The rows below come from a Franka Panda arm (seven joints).
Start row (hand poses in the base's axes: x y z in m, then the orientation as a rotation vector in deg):
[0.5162, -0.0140, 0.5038, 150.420, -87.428, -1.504]
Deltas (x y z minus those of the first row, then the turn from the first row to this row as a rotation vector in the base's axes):
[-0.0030, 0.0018, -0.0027, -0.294, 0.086, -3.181]
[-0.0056, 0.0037, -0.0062, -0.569, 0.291, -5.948]
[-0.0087, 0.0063, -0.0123, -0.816, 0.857, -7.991]
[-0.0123, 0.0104, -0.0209, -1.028, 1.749, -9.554]
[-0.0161, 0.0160, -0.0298, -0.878, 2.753, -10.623]
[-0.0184, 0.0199, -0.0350, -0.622, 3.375, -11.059]
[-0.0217, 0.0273, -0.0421, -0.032, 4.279, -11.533]
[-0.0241, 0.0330, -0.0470, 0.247, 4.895, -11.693]
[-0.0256, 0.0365, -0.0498, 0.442, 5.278, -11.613]
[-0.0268, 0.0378, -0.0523, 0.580, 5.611, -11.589]
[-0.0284, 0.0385, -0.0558, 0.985, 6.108, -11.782]
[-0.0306, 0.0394, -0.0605, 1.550, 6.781, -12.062]
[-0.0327, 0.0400, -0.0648, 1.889, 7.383, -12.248]
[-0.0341, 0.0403, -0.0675, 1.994, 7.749, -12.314]
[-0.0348, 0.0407, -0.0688, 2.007, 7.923, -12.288]
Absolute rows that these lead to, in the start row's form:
[0.5132, -0.0122, 0.5011, 147.701, -91.437, -1.643]
[0.5106, -0.0103, 0.4976, 145.186, -94.808, -1.918]
[0.5075, -0.0077, 0.4915, 143.084, -97.095, -2.624]
[0.5039, -0.0036, 0.4829, 141.250, -98.646, -3.736]
[0.5001, 0.0020, 0.4740, 140.036, -99.678, -5.226]
[0.4978, 0.0059, 0.4688, 139.587, -100.103, -6.256]
[0.4945, 0.0133, 0.4617, 139.215, -100.612, -7.910]
[0.4921, 0.0190, 0.4568, 139.010, -100.701, -8.926]
[0.4906, 0.0225, 0.4540, 139.051, -100.544, -9.562]
[0.4894, 0.0238, 0.4515, 139.024, -100.449, -10.092]
[0.4878, 0.0245, 0.4480, 138.919, -100.672, -11.060]
[0.4856, 0.0254, 0.4433, 138.764, -100.998, -12.386]
[0.4835, 0.0260, 0.4390, 138.561, -101.136, -13.433]
[0.4821, 0.0263, 0.4363, 138.407, -101.117, -13.984]
[0.4814, 0.0267, 0.4350, 138.359, -101.022, -14.211]

